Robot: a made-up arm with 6 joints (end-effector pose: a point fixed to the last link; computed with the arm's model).
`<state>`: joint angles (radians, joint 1 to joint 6).
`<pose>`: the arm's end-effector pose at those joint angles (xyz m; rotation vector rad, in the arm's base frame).
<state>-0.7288 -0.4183 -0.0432 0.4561 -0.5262 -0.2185</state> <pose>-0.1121 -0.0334 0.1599 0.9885 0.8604 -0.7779</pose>
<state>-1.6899 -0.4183 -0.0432 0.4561 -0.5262 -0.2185</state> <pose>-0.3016 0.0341 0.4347 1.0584 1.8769 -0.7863</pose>
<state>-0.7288 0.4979 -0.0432 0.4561 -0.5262 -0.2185</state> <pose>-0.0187 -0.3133 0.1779 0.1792 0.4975 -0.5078</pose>
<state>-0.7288 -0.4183 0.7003 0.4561 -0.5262 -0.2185</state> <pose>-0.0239 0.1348 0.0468 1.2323 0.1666 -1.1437</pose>
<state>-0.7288 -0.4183 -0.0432 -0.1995 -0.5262 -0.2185</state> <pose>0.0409 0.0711 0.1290 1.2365 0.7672 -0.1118</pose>
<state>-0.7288 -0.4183 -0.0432 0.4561 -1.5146 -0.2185</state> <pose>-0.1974 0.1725 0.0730 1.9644 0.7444 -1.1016</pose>
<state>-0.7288 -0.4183 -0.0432 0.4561 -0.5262 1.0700</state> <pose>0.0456 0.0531 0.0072 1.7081 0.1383 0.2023</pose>
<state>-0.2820 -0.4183 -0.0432 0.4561 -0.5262 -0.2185</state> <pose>0.0215 -0.1175 0.1185 0.9073 0.4015 -0.7328</pose>
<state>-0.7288 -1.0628 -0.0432 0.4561 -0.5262 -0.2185</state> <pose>-0.0904 0.1404 0.2789 1.5833 1.0867 -0.9329</pose>
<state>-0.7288 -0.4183 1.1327 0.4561 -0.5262 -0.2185</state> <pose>0.0842 0.1851 -0.0064 1.3249 -0.2741 -1.3168</pose>
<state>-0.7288 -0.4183 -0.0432 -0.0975 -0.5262 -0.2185</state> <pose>0.0190 0.0511 0.1268 1.2039 0.7858 -0.2169</pose>
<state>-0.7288 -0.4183 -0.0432 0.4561 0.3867 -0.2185</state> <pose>0.0501 -0.0526 0.3107 0.1142 0.8267 -0.4245</pose>
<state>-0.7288 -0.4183 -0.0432 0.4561 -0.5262 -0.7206</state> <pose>-0.1120 -0.0280 0.2574 0.6102 1.0842 -1.1145</pose>
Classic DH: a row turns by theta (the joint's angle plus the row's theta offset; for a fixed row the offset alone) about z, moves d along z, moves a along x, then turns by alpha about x. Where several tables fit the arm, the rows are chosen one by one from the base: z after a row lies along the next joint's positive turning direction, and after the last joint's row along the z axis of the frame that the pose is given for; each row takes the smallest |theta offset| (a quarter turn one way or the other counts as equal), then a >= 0, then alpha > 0; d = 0 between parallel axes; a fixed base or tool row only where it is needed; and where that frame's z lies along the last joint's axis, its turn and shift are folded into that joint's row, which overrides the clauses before.
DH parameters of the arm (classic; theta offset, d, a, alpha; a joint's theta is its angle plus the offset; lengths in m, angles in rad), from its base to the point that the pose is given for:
base (fixed): -0.6133 0.51 0.0992 1.7645
joint 1: 1.4361 0.1115 -0.0283 -0.9706
joint 2: -0.0044 -0.3163 -0.0857 1.7234
joint 3: 1.5336 -0.1462 0.2412 -1.3338
joint 4: -1.4733 0.2983 0.0044 -1.546
joint 5: 0.1284 -0.1838 0.0323 -1.9175
joint 6: 0.3759 -0.1596 0.164 0.3725
tool (fixed): 1.119 0.2971 0 0

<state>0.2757 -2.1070 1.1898 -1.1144 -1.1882 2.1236</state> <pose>0.4268 -0.2404 1.0503 0.2727 2.2679 -1.4167</pose>
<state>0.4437 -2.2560 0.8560 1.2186 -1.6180 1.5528</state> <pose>0.4420 0.3495 0.6132 -1.1221 1.9623 1.5663</pose>
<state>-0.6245 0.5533 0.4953 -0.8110 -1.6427 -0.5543</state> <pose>0.1788 -0.0427 -0.1820 0.9444 1.0214 0.3121</pose>
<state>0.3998 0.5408 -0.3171 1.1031 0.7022 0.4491</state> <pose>0.1175 -0.2973 0.5779 -1.1207 0.1678 -1.0943</pose>
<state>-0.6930 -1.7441 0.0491 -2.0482 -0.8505 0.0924</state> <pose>0.4227 0.0504 0.8927 2.1233 -1.2862 1.6079</pose>
